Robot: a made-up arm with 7 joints.
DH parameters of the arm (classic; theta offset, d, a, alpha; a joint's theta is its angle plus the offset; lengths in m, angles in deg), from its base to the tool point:
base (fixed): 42.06 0 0.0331 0
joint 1: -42.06 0.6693 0.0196 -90
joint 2: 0 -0.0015 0.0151 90
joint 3: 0 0.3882 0.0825 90
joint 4: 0 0.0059 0.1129 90
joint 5: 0 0.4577 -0.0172 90
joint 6: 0 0.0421 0.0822 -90
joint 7: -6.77 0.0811 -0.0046 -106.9
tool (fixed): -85.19 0.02 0 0
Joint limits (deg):
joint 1: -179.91..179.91
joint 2: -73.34..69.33
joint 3: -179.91..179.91
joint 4: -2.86..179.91
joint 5: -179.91..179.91
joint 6: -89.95..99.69
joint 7: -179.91..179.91
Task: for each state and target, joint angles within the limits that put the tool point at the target. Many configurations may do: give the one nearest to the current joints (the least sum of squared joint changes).
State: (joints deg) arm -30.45 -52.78 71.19 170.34 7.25 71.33 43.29
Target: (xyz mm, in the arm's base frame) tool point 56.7 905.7 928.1
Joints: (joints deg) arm -70.72 -73.34 85.60 148.63 9.16 70.59 43.12
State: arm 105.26 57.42 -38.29 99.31 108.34 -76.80 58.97
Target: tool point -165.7 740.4 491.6
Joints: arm 125.52 67.58 -22.82 96.49 108.55 -78.19 58.71
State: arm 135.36 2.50 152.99 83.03 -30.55 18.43 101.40
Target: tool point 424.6 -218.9 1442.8
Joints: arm 152.62 -2.00 170.41 124.12 -23.57 16.44 102.70
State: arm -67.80 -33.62 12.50 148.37 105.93 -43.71 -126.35
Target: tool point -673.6 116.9 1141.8
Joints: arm -17.47 -61.87 3.72 165.78 103.49 -43.59 -126.77
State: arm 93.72 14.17 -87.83 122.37 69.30 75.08 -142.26
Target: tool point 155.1 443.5 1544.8
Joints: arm 112.04 10.93 -82.23 144.81 69.08 87.18 -144.88
